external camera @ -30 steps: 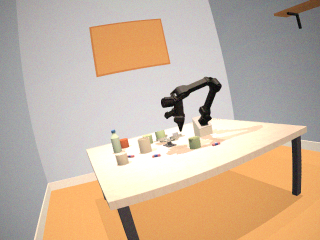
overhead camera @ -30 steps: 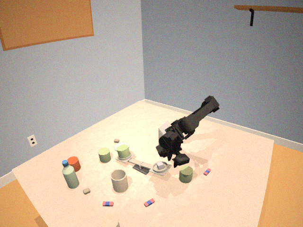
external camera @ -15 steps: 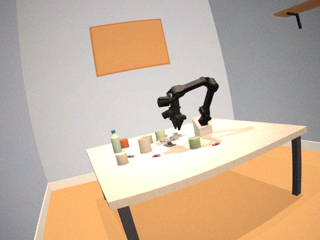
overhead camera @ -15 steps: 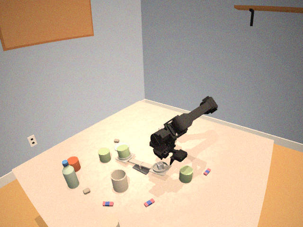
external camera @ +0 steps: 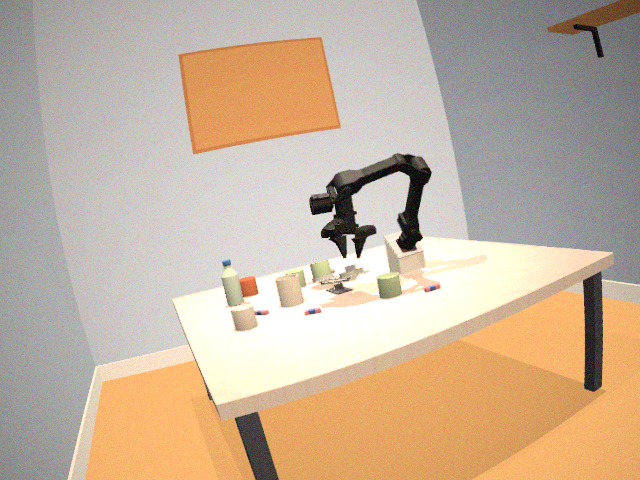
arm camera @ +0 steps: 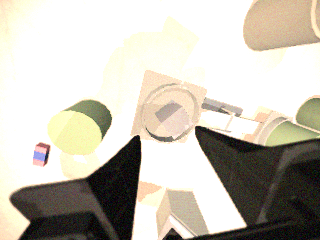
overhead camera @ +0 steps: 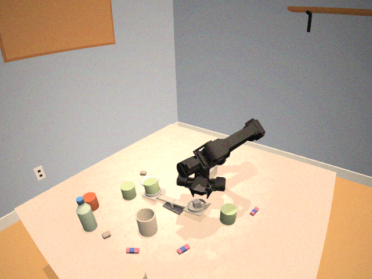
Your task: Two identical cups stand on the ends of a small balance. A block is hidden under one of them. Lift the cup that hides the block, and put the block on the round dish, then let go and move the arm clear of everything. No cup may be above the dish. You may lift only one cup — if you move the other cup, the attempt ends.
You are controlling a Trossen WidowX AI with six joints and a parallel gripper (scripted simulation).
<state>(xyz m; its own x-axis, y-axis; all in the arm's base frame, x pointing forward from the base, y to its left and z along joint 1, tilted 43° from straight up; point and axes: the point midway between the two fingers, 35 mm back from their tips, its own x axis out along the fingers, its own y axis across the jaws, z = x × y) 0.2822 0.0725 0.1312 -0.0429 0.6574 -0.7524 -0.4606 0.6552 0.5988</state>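
Now: the grey block 4 cm below my gripper tip and 1 cm to the right of it. Also, from my gripper tip: white round dish 38 cm to the right, 12 cm below, 5 cm behind; red cylinder 43 cm to the right, 27 cm ahead, 9 cm below; beige cup 19 cm ahead, 13 cm to the right, 8 cm below.
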